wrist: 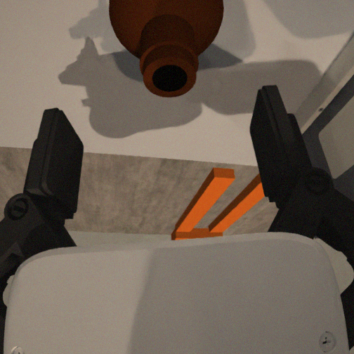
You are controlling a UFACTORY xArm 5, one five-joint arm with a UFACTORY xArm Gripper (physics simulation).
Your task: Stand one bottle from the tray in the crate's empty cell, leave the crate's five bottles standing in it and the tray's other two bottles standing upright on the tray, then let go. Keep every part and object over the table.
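A brown bottle (166, 30) shows at the top centre of the wrist view, its round dark mouth towards the camera and its body cut off by the top edge. It appears to stand upright on a pale surface. My gripper (161, 115) is open wide and empty. Its two black fingers are apart on either side of the bottle's neck line in the view, with the mouth a little above the midpoint between the tips. Neither finger appears to touch the bottle. The other bottles do not show, and I cannot identify the tray or the crate's empty cell for certain.
A dark grey object with a light raised rim (327, 82) stands at the right edge, close to the right finger. Orange bars (204, 202) lie below centre on a mottled grey-brown surface (125, 190), partly behind the right finger and gripper body. Shadows fall around the bottle.
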